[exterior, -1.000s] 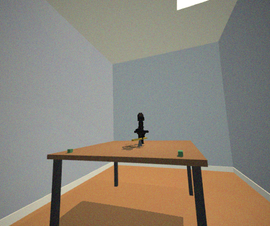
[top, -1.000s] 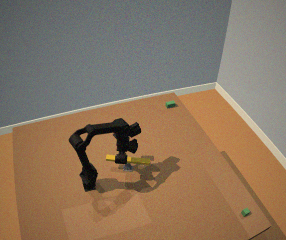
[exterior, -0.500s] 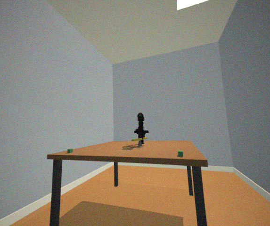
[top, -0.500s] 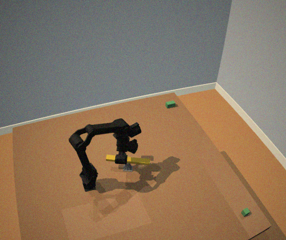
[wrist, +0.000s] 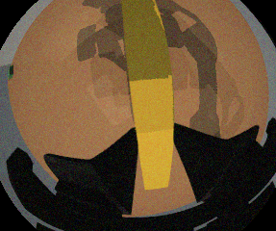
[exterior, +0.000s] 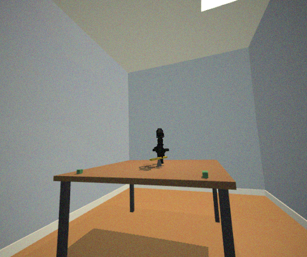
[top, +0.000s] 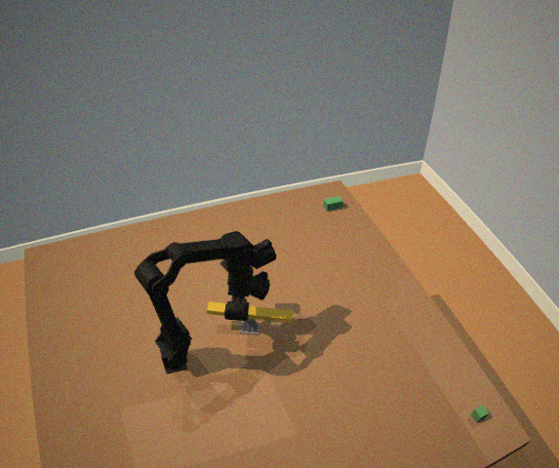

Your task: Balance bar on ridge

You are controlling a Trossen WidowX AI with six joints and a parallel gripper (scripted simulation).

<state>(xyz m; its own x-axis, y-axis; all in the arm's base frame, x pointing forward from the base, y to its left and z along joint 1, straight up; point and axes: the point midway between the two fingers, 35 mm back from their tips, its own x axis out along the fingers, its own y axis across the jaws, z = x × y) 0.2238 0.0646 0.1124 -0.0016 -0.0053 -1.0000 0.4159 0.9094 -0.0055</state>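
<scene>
My gripper tip is now 3 cm short of the yellow bar and 1 cm to the left of it.
</scene>
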